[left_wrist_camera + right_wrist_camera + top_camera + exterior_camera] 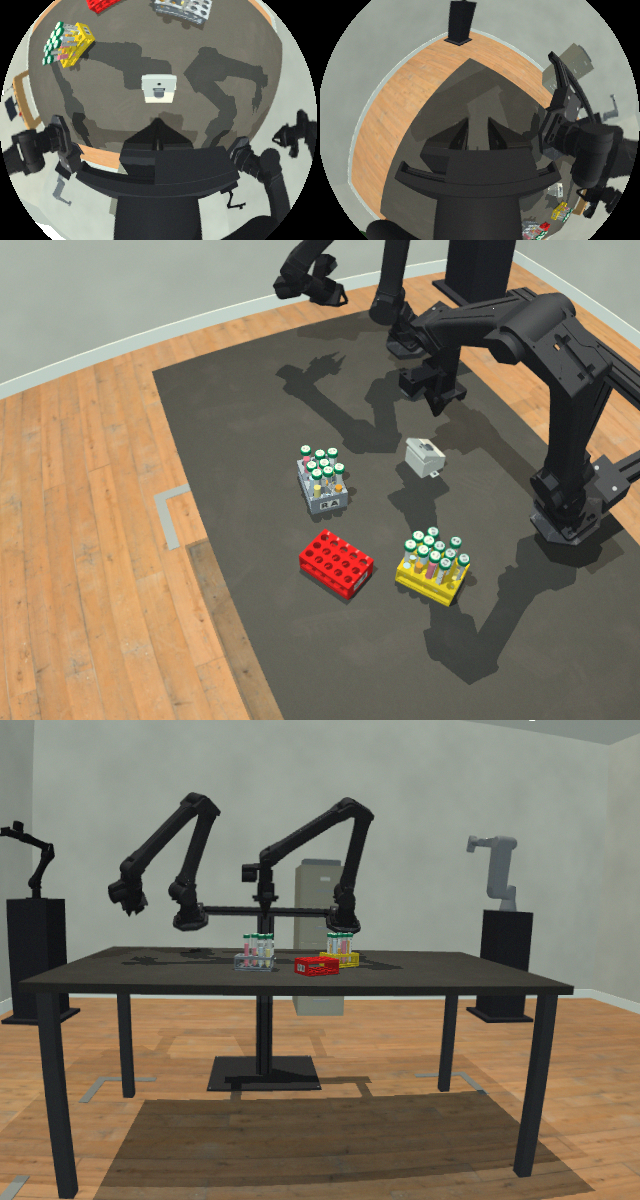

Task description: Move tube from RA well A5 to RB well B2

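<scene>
My left gripper is now 10 mm short of the done box and 120 mm above it. The rest, counted from my left hand: red rack: 330 mm ahead, 190 mm to the left, 140 mm below; then grey rack: 280 mm ahead, 30 mm to the right, 140 mm below.
</scene>
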